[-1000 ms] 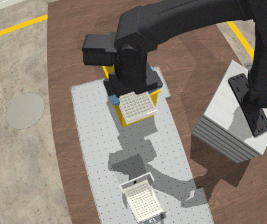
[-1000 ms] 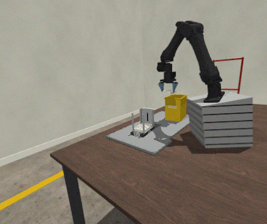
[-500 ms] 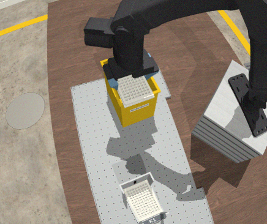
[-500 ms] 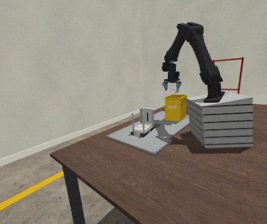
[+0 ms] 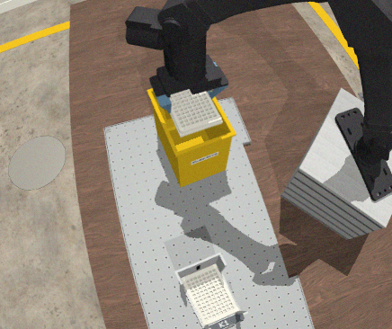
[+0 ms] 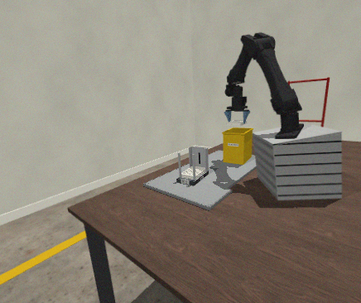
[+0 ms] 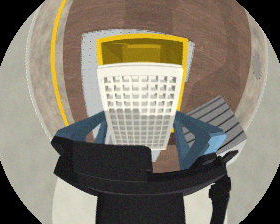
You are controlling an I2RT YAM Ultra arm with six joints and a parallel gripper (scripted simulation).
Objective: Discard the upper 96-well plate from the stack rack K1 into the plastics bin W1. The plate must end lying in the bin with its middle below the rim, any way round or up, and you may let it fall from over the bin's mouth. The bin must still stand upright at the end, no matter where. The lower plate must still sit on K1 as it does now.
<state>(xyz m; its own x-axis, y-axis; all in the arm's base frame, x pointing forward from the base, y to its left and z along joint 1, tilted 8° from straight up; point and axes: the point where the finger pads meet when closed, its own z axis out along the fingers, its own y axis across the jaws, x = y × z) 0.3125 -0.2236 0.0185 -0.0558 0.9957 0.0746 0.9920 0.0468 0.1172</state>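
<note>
Now: the yellow plastics bin W1 140 mm below my hand and 10 mm to the right of it.
</note>
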